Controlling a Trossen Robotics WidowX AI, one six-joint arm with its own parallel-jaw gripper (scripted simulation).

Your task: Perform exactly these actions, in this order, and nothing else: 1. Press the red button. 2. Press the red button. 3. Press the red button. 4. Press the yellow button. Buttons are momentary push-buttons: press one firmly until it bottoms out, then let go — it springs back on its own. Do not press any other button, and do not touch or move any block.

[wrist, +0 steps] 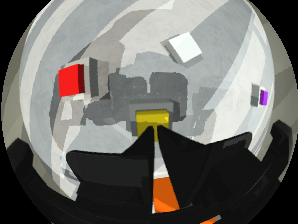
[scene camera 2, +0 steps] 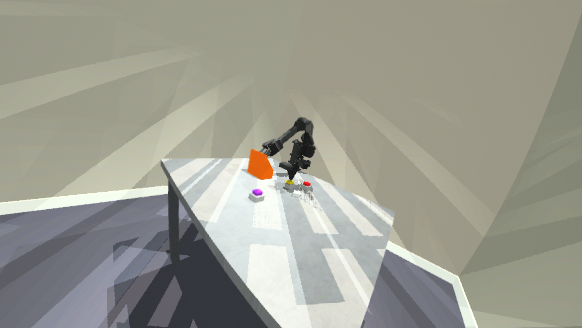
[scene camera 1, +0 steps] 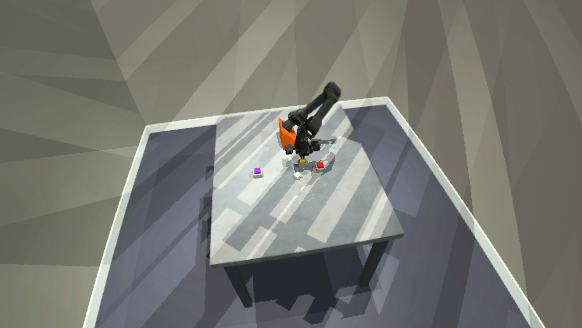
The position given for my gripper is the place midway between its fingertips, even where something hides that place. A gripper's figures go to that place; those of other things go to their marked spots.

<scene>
My gripper [wrist: 154,130]: 0.10 m from the lens. A red button [wrist: 71,81] is 0.12 m from the lens.
</scene>
